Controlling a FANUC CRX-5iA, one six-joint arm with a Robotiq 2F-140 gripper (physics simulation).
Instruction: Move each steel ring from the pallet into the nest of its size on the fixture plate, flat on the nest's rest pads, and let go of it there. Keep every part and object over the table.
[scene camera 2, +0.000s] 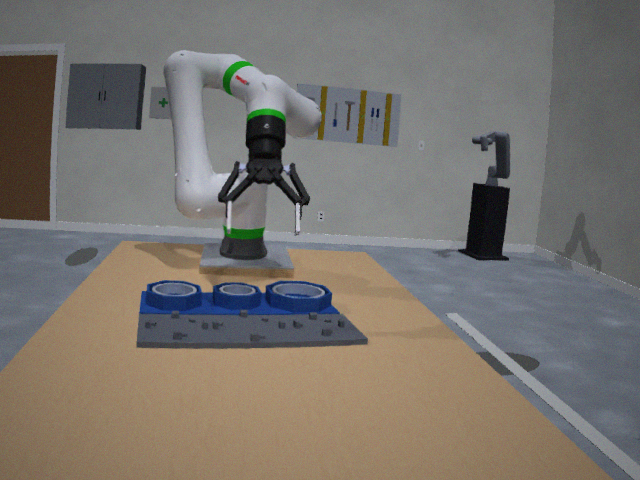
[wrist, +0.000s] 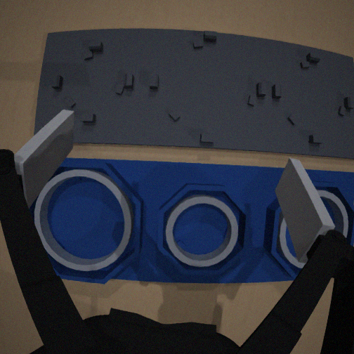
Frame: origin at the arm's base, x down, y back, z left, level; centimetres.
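Seen in the pictures: gripper, fingertip midpoint: (scene camera 2: 263, 232); arm's base at its link origin: (scene camera 2: 243, 253).
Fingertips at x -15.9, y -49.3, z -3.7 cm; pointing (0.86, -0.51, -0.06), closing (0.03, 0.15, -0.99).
Observation:
Pixels of each thing's top centre, then the offset from my fingertips to it. Level surfaces: height alone.
- large steel ring at its top centre: (scene camera 2: 298, 290) dx +15.3, dy +8.1, dz +11.1 cm
- small ring at its top centre: (scene camera 2: 237, 289) dx +15.3, dy +8.5, dz -3.7 cm
- medium ring at its top centre: (scene camera 2: 174, 289) dx +15.3, dy +8.2, dz -18.7 cm
- wooden table at its surface level: dx +19.2 cm
The large steel ring (scene camera 2: 298, 287) (wrist: 82, 173), the small ring (scene camera 2: 237, 285) (wrist: 202, 199) and the medium ring (scene camera 2: 174, 284) (wrist: 345, 220) sit in raised octagonal holders on the blue pallet (scene camera 2: 206, 305) (wrist: 150, 175). The small ring is in the middle. The grey fixture plate (scene camera 2: 155, 336) (wrist: 200, 100) lies beside the pallet, on the scene camera's side, with small blocks and pads on top and no ring on it. My gripper (scene camera 2: 263, 231) (wrist: 179, 151) is wide open and empty, pointing down well above the pallet. In the wrist view its right finger hides part of the medium ring.
The wooden table (scene camera 2: 289, 403) carries the pallet, the plate and the arm's base (scene camera 2: 217, 262), which stands behind the pallet in the scene view. The table's right edge lies some way beyond the plate. A black pedestal (scene camera 2: 486, 222) stands on the floor at the right.

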